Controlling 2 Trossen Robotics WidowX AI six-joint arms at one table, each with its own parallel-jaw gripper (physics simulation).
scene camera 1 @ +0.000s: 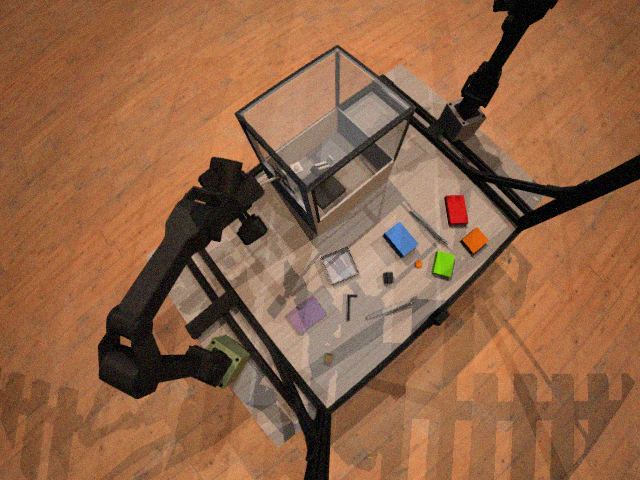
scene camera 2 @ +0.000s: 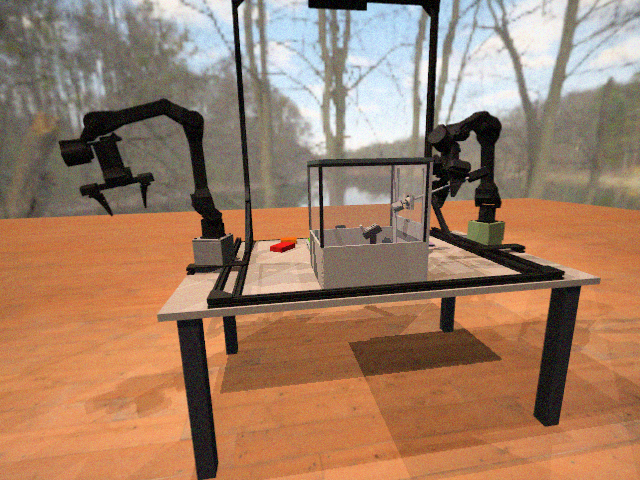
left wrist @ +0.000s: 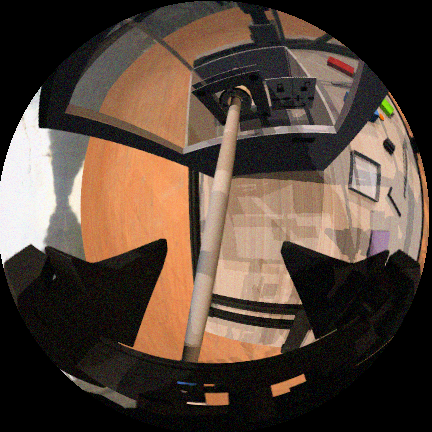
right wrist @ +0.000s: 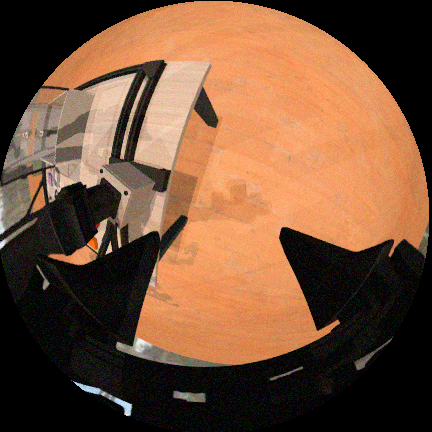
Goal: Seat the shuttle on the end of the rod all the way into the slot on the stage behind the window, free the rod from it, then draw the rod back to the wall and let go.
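Places are measured from the left arm's base along level axes (x back, y right, z up), in metres.
Pixels of known places: left gripper, fingertip midpoint: (scene camera 2: pixel 446 202) (left wrist: pixel 226 246); right gripper, fingertip midpoint: (scene camera 2: pixel 129 212) (right wrist: pixel 221 235); left arm's base at its link origin: (scene camera 1: pixel 217 363) (scene camera 2: pixel 486 221); right arm's base at its link origin: (scene camera 1: pixel 466 110) (scene camera 2: pixel 213 236) (right wrist: pixel 107 197).
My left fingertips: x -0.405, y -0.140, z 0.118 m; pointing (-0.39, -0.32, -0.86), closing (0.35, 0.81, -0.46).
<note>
For each thing: its top centre in the pictures, then the offset to it from my left fingertips.
- light shuttle at its top centre: (scene camera 1: pixel 293 165) (scene camera 2: pixel 397 199) dx -0.140, dy +0.069, dz +0.012 m
- table with a small tray, top centre: (left wrist: pixel 367 174) (scene camera 1: pixel 339 264) (right wrist: pixel 54 176) dx -0.008, dy +0.281, dz -0.195 m
- purple pad at its top centre: (left wrist: pixel 378 252) (scene camera 1: pixel 305 314) dx +0.170, dy +0.270, dz -0.201 m
The pale rod (scene camera 1: pixel 272 179) (scene camera 2: pixel 436 189) (left wrist: pixel 215 225) runs through the round port in the case's side wall. The light shuttle (scene camera 2: pixel 400 205) is at its inner end, just inside that wall and above the stage. The stage (scene camera 2: pixel 371 230) is a tilted grey block low inside the case, apart from the shuttle; its slot is too small to make out. My left gripper (scene camera 2: pixel 457 184) (left wrist: pixel 226 246) is open outside the wall, with the rod passing between its spread fingers, ungripped. The rod's outer end is hidden in the left wrist view. My right gripper (scene camera 2: pixel 128 210) (right wrist: pixel 221 235) is open and empty, away from the case.
The clear case (scene camera 1: pixel 273 93) (scene camera 2: pixel 374 266) has dark frame bars and a pale lower box. Blue (scene camera 1: pixel 401 239), red (scene camera 1: pixel 456 209), orange (scene camera 1: pixel 474 240) and green (scene camera 1: pixel 443 264) blocks lie on the table with a small tray (scene camera 1: pixel 325 268), a purple pad (scene camera 1: pixel 306 315) and tools.
</note>
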